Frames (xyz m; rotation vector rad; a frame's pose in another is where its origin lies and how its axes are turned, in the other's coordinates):
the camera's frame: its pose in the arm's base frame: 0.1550 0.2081 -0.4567 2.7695 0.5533 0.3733
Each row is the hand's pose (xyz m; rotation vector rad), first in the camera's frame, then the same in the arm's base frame.
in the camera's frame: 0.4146 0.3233 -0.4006 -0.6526 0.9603 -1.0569
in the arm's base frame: 0.5100 0.1838 0.1004 1.2605 1.5912 1.2722
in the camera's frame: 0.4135 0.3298 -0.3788 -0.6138 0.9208 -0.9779
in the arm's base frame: 0.5178 0.1726 0.0821 1.3712 1.5401 1.2622
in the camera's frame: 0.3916 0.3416 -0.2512 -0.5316 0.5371 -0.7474
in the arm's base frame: 0.5411 0.1238 -0.0361 1.7745 1.3180 0.9117
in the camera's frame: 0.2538 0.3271 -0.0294 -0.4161 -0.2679 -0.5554
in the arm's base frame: 0.4811 0.0293 -0.2724 2.1108 1.0019 -0.0143
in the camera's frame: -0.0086 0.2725 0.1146 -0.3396 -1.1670 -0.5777
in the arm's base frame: 0.2727 -0.0626 -0.4742 1.8885 0.7786 -1.0788
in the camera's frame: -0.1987 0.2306 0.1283 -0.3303 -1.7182 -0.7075
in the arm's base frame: 0.0933 -0.1062 -0.5374 1.4677 0.7043 -1.6420
